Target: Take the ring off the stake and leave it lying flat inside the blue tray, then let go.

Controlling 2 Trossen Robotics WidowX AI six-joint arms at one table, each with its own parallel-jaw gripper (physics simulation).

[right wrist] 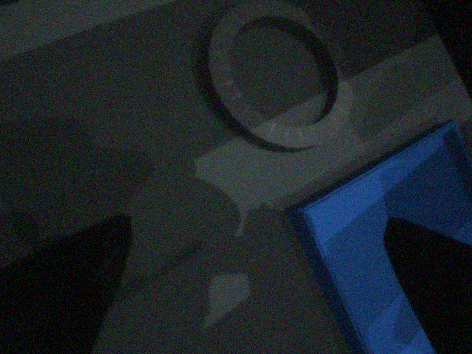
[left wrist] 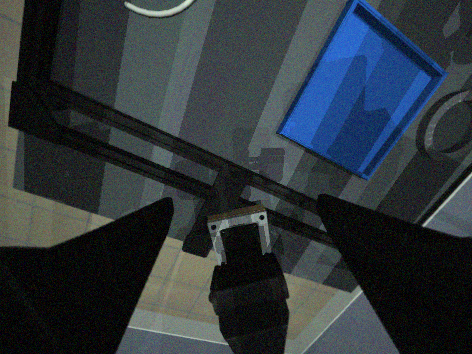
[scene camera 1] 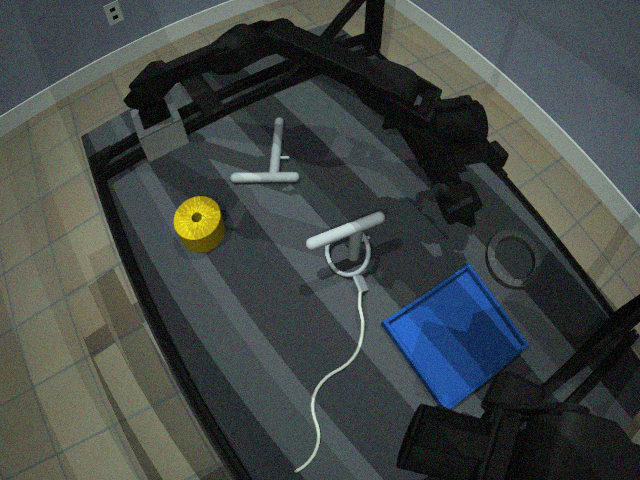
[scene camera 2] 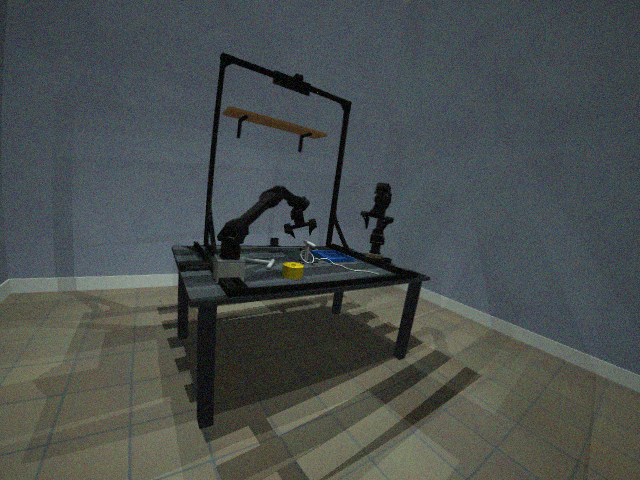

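Where they show: left gripper, fingertip midpoint: [left wrist: 245, 202] [scene camera 2: 373, 231]; right gripper, fingertip midpoint: [right wrist: 260, 229] [scene camera 2: 302, 236]; left arm's base, link origin: [left wrist: 241, 241] [scene camera 2: 374, 252]; right arm's base, link origin: [scene camera 1: 154, 114] [scene camera 2: 229, 257].
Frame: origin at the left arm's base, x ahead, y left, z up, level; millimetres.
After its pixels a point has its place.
A thin white ring [scene camera 1: 369, 254] {x 383, y -296, z 3 mm} [scene camera 2: 301, 256] {x 459, y -316, z -11 mm} is at the post of a white stake [scene camera 1: 355, 245] {x 408, y -298, z 13 mm} [scene camera 2: 307, 251] {x 419, y -301, z 13 mm}, below its crossbar; the exact contact is unclear. The blue tray [scene camera 1: 439, 351] {x 213, y -191, z -41 mm} [scene camera 2: 333, 256] {x 171, y -224, z -40 mm} [left wrist: 325, 90] {x 218, y -172, z -41 mm} [right wrist: 345, 260] {x 221, y -303, z -40 mm} shows no ring in it. My right gripper [scene camera 2: 302, 235] {x 253, y -411, z 58 mm} [right wrist: 260, 229] {x 253, y -411, z 58 mm} is open and empty above the table, beyond the stake in scene camera 1, near the tray's edge. My left gripper [scene camera 2: 376, 223] {x 164, y -9, z 153 mm} [left wrist: 245, 202] {x 164, y -9, z 153 mm} is open and empty, high at the table's left-arm end, away from the ring; its fingers are indistinct in scene camera 1.
A white cord [scene camera 1: 315, 392] {x 381, y -56, z -41 mm} [left wrist: 160, 14] {x 341, y 45, z -41 mm} trails from the ring. A dark grey ring [scene camera 1: 491, 255] {x 169, y -395, z -32 mm} [left wrist: 429, 125] {x 134, y -354, z -32 mm} [right wrist: 220, 70] {x 152, y -451, z -31 mm} lies beside the tray. A yellow cylinder [scene camera 1: 201, 227] {x 670, y -238, z 4 mm} [scene camera 2: 293, 270] {x 729, y -231, z -9 mm} and another white T-shaped piece [scene camera 1: 276, 149] {x 630, y -463, z -27 mm} are on the table.
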